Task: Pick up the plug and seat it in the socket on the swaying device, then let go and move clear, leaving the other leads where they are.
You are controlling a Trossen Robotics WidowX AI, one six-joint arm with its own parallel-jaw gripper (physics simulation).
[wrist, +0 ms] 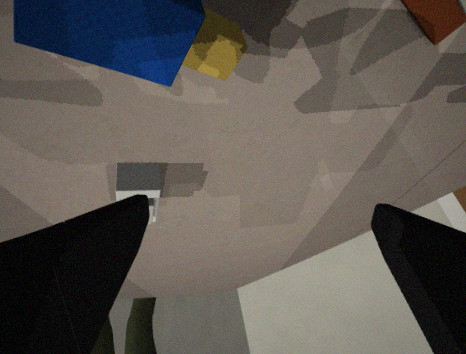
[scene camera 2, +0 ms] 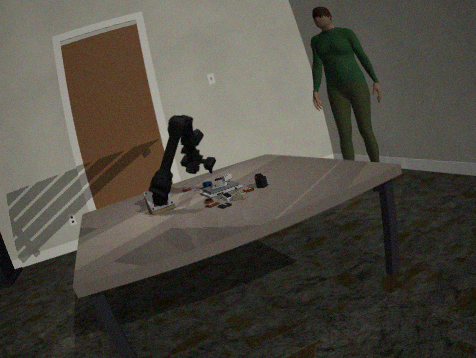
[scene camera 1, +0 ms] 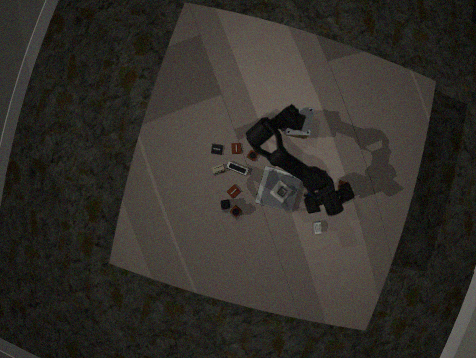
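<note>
The plug, a blue block with a yellow end (scene camera 2: 207,184) (wrist: 110,40), lies on the table at the upper left of the wrist view; in the first scene view the arm covers most of it. The device is a grey plate (scene camera 1: 267,199) (scene camera 2: 212,192) with a pale raised square socket (scene camera 1: 282,191) on it, beside the arm. Its swaying cannot be judged here. My gripper (scene camera 1: 330,200) (scene camera 2: 210,170) (wrist: 261,210) is open and empty above the table, on the plug's side of the device. In the wrist view the plug is beyond the fingertips, towards the upper left.
A small white slotted piece (scene camera 1: 317,228) (wrist: 138,194) and a red-orange block (scene camera 1: 342,183) (wrist: 440,20) lie near the gripper. Across the device are red-orange blocks (scene camera 1: 236,148) (scene camera 1: 234,190), dark blocks (scene camera 1: 216,149) (scene camera 1: 225,204), a beige piece (scene camera 1: 219,169) and a white piece with a dark slot (scene camera 1: 237,168).
</note>
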